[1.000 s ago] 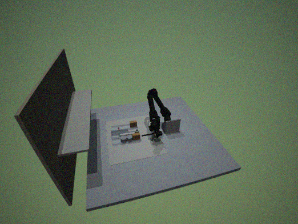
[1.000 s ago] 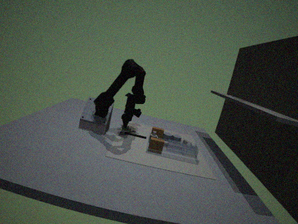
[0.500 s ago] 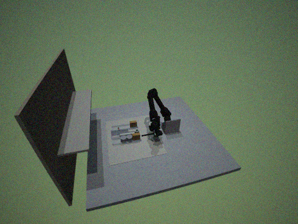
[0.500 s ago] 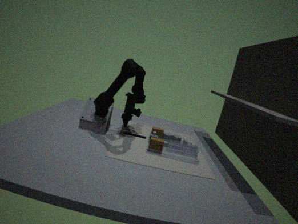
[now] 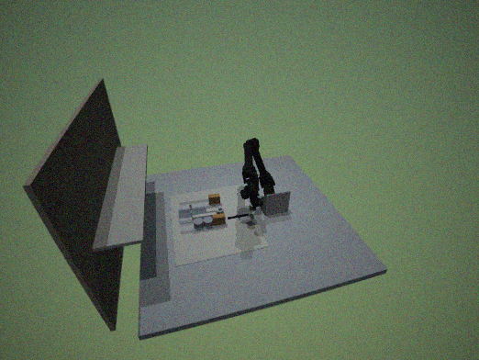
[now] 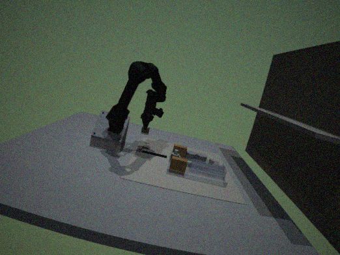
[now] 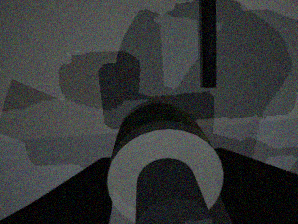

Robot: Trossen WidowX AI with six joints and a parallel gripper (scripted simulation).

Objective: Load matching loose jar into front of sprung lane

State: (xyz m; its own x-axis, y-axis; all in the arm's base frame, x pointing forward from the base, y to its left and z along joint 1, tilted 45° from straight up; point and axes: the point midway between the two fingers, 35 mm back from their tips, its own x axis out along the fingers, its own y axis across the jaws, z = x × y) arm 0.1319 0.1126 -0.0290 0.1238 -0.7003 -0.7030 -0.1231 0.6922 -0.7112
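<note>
The thin black bar is 9 cm ahead of my gripper tip, 4 cm to the right of it and 11 cm below it. Also, from my gripper tip: lane rack (35 cm ahead, 9 cm to the right, 10 cm below); grey shelf (70 cm ahead, 25 cm above).
</note>
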